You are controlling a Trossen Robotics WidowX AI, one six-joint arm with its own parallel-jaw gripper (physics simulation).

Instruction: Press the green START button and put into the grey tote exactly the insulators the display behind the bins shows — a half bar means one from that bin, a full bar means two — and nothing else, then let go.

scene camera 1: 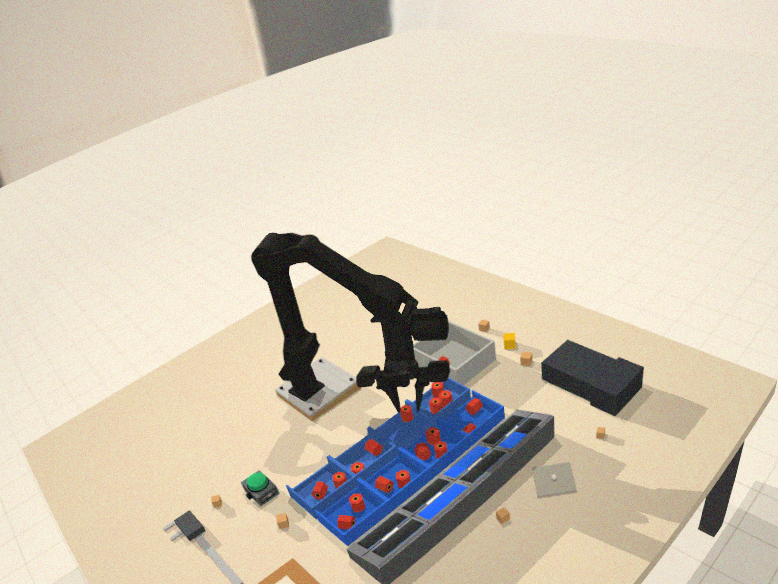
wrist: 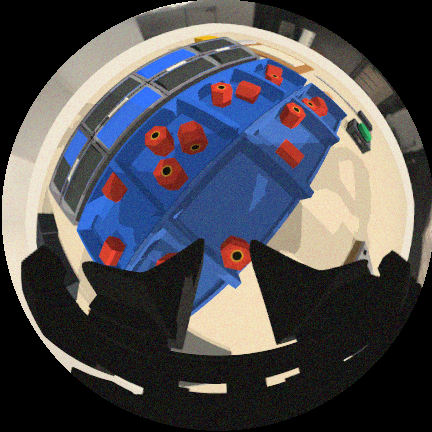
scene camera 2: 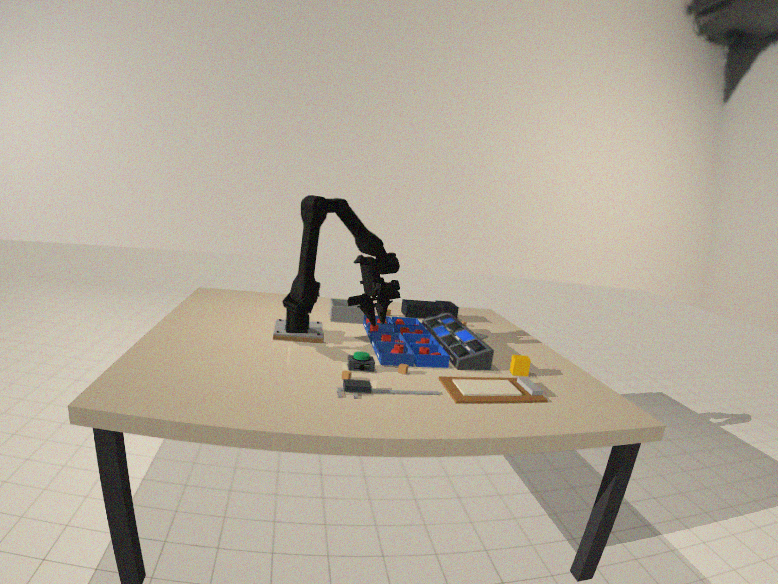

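Pixels of known places: gripper, between the fingertips: (scene camera 1: 408,411) (wrist: 226,244) (scene camera 2: 378,325); arm's base, origin of its link: (scene camera 1: 306,388) (scene camera 2: 296,329).
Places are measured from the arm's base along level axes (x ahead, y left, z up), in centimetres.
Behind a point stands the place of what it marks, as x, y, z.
Note:
My gripper (scene camera 1: 408,411) @[26.5, 6.5, 1.1] (scene camera 2: 378,325) @[26.5, 6.5, 1.1] (wrist: 226,244) @[26.5, 6.5, 1.1] is partly open, low over the blue bins (scene camera 1: 323,521) @[32.6, -24.4, -0.3] (scene camera 2: 427,361) @[33.1, -24.4, -0.6] (wrist: 225,185). A red insulator (scene camera 1: 406,413) @[26.2, 6.0, 0.8] (wrist: 241,244) @[25.5, 5.8, 0.9] stands upright at the fingertips, nearer the right finger in the wrist view, not gripped. More red insulators lie in other bins. The grey tote (scene camera 1: 477,363) @[28.8, 27.1, 0.7] (scene camera 2: 345,311) @[18.1, 21.3, 1.6] stands behind the gripper, with a red insulator (scene camera 1: 443,360) showing in it, partly hidden. The display (scene camera 1: 383,568) @[51.0, -26.6, 3.0] (scene camera 2: 480,359) @[47.3, -27.0, 0.9] shows three blue lit areas among dark cells. The green START button (scene camera 1: 257,482) @[15.9, -26.7, 1.8] (scene camera 2: 361,356) @[14.4, -28.2, 1.5] (wrist: 364,132) @[15.5, -24.5, 1.4] is at the bins' near end.
A black box (scene camera 1: 590,374) @[54.3, 33.8, 2.9] (scene camera 2: 430,308) @[51.8, 31.4, 2.1] stands beyond the display. Small orange cubes (scene camera 1: 525,358) @[36.7, 34.9, -0.2] (scene camera 1: 282,520) @[26.0, -29.2, -0.3], a yellow cube (scene camera 1: 509,340) @[29.9, 38.3, 0.2], a grey plate (scene camera 1: 559,487) @[63.0, 7.3, -1.7], a caliper (scene camera 1: 189,525) @[11.8, -42.4, -0.3] (scene camera 2: 357,385) @[10.7, -43.9, -0.3] and a wooden frame (scene camera 2: 490,398) @[40.9, -49.0, -1.6] lie around the bins.

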